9 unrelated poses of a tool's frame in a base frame.
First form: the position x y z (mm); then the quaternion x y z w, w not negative.
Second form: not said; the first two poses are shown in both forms.
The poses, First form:
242 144 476 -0.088 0.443 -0.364 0.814
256 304 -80 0.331 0.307 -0.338 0.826
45 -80 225 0.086 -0.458 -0.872 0.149
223 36 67 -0.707 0.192 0.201 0.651
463 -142 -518 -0.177 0.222 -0.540 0.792
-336 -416 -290 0.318 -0.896 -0.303 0.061
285 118 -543 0.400 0.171 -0.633 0.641
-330 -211 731 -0.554 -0.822 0.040 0.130
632 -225 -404 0.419 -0.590 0.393 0.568
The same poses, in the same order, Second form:
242 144 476 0.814 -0.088 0.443 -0.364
256 304 -80 0.826 0.331 0.307 -0.338
45 -80 225 0.149 0.086 -0.458 -0.872
223 36 67 0.651 -0.707 0.192 0.201
463 -142 -518 0.792 -0.177 0.222 -0.540
-336 -416 -290 0.061 0.318 -0.896 -0.303
285 118 -543 0.641 0.400 0.171 -0.633
-330 -211 731 0.130 -0.554 -0.822 0.040
632 -225 -404 0.568 0.419 -0.590 0.393

